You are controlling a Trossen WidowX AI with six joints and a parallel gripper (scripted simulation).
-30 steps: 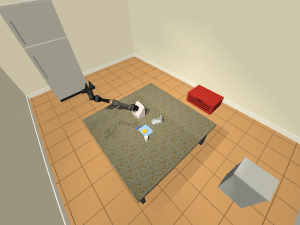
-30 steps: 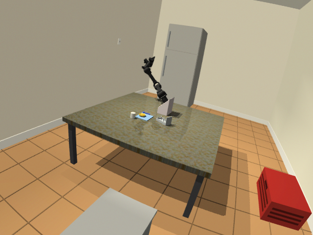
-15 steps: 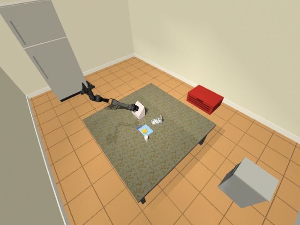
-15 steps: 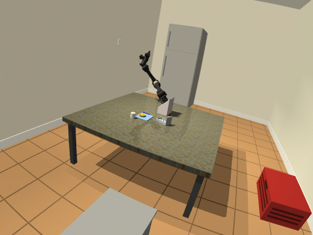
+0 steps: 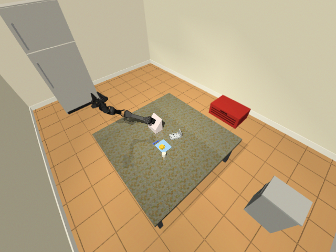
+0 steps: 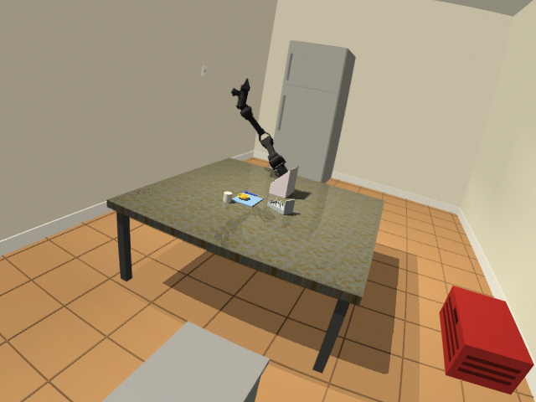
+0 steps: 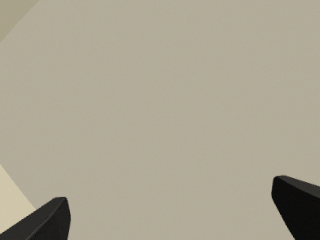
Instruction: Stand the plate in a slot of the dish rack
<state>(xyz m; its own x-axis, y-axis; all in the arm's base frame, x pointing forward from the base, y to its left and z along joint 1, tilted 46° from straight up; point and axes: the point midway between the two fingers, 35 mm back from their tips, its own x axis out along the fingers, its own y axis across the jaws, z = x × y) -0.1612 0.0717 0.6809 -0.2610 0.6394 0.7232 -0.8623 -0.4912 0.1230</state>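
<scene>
The plate is 64 cm below my gripper tip, 51 cm ahead of it and 30 cm to the left of it. The rest, counted from my gripper tip: cream cup: 63 cm below, 60 cm ahead, 24 cm to the left; then blue utensil: 66 cm below, 40 cm ahead, 29 cm to the left; then light blue pad: 66 cm below, 51 cm ahead, 32 cm to the left.
</scene>
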